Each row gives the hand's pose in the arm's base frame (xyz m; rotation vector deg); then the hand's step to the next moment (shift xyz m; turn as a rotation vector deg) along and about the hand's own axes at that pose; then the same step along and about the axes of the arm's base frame.
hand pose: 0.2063 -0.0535 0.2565 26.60 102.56 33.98
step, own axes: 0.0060 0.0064 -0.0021 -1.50 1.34 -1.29
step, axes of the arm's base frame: -0.0036 0.0083 -0.0002 -0.79 -0.02 2.26
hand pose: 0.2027 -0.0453 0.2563 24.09 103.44 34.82
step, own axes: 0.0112 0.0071 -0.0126 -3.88 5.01 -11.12
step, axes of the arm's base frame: -0.0155 0.0095 -0.0014 -9.47 -0.33 8.61
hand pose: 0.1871 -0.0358 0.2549 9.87 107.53 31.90
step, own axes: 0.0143 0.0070 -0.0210 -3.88 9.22 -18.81
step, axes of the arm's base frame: -0.0256 0.0054 -0.0032 -17.13 1.11 12.62
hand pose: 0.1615 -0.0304 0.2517 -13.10 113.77 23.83
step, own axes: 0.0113 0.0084 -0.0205 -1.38 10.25 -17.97
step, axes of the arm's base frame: -0.0249 0.0001 -0.0005 -17.86 2.44 10.24
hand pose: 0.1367 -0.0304 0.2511 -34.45 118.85 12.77
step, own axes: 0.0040 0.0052 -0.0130 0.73 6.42 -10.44
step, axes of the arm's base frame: -0.0140 -0.0018 0.0034 -11.29 1.32 4.64
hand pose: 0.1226 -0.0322 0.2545 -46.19 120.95 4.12
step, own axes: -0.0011 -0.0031 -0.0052 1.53 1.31 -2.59
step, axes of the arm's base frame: -0.0014 -0.0036 0.0048 -3.22 -0.60 0.22
